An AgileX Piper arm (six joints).
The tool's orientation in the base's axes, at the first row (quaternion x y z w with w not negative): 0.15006, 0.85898, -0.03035, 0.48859
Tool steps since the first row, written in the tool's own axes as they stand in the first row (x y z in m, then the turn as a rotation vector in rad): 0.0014, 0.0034, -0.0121, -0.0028, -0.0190, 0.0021; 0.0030, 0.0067, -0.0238, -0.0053, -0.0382, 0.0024; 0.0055, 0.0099, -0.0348, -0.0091, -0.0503, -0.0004; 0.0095, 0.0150, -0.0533, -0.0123, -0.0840, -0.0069; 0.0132, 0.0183, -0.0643, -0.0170, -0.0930, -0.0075; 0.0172, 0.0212, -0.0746, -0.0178, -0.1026, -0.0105; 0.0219, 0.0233, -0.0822, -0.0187, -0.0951, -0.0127; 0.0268, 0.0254, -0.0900, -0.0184, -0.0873, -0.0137; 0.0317, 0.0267, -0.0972, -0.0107, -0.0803, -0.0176
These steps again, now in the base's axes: -0.0097, 0.0060, 0.0054, -0.0024, -0.0192, -0.0005; -0.0193, 0.0118, 0.0105, -0.0065, -0.0381, -0.0004; -0.0287, 0.0176, 0.0144, -0.0104, -0.0499, 0.0032; -0.0445, 0.0271, 0.0211, -0.0240, -0.0815, 0.0061; -0.0544, 0.0332, 0.0240, -0.0248, -0.0910, 0.0095; -0.0641, 0.0390, 0.0263, -0.0297, -0.0998, 0.0109; -0.0720, 0.0435, 0.0264, -0.0290, -0.0924, 0.0135; -0.0802, 0.0482, 0.0265, -0.0277, -0.0847, 0.0145; -0.0882, 0.0520, 0.0262, -0.0326, -0.0755, 0.0107
